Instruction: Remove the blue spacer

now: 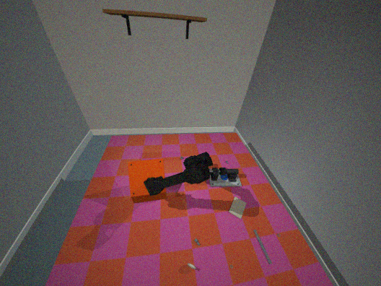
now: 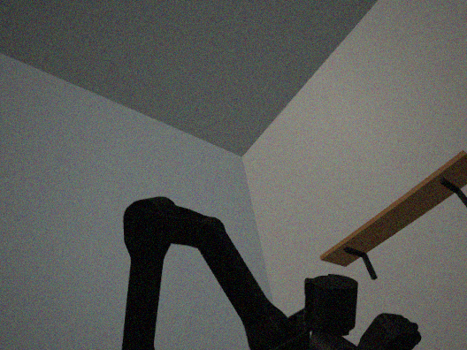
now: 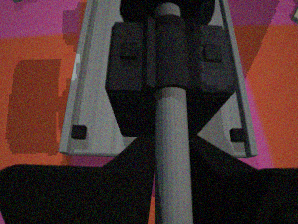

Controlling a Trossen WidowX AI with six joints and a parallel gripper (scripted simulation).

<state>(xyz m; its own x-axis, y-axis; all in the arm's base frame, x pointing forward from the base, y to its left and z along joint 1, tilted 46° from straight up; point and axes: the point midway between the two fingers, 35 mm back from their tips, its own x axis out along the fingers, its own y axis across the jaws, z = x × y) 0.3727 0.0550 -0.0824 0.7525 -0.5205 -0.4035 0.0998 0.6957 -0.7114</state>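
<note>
Right now my gripper tip is 6 cm short of the grey shaft, 3 cm below it and 1 cm to the left of it. The rest, counted from my gripper tip: blue spacer 11 cm ahead, 4 cm below, 1 cm to the right; then fixture 12 cm ahead, 1 cm to the right, 1 cm below; then cream card 24 cm to the right, 13 cm ahead, 5 cm below.
</note>
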